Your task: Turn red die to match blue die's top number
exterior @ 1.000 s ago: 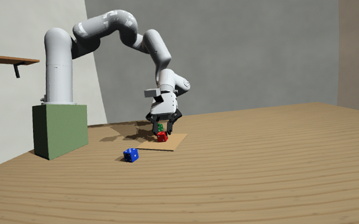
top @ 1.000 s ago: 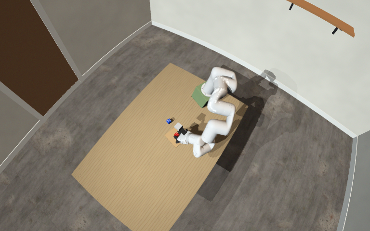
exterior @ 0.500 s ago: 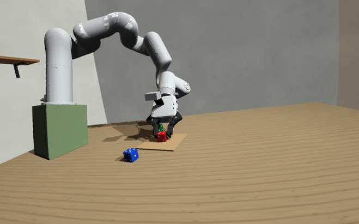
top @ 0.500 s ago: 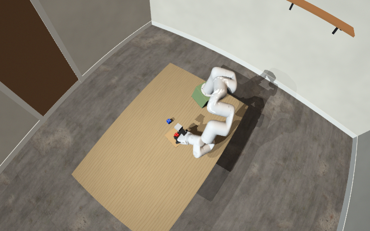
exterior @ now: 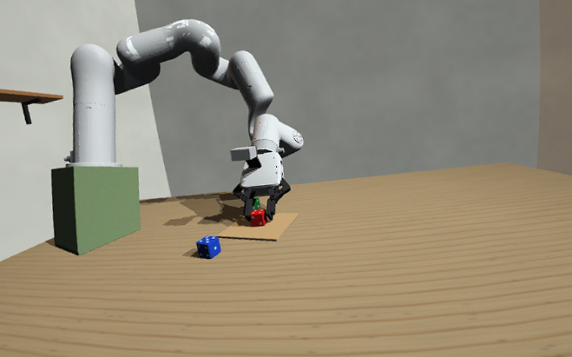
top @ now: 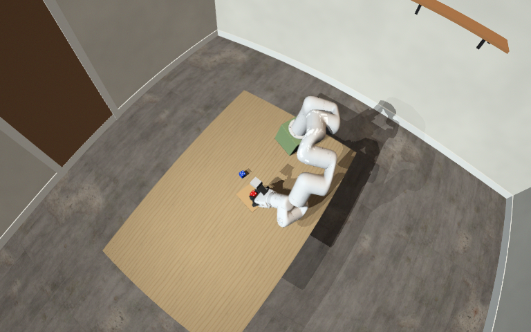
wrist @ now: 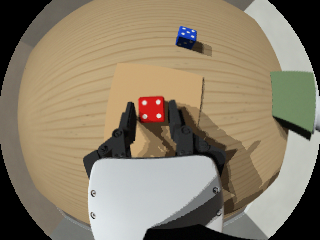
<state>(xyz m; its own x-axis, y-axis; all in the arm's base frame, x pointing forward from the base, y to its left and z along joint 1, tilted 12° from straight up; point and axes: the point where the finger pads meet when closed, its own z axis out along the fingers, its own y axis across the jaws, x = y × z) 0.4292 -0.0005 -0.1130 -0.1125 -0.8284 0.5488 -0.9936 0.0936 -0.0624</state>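
Now: hand 10 mm to the left of the red die and 10 mm above it. Round my hand: blue die: 70 mm behind, 130 mm to the right, 20 mm below; tan mat: 10 mm to the right, 30 mm below; green die: 40 mm behind, 120 mm to the left, 20 mm below.
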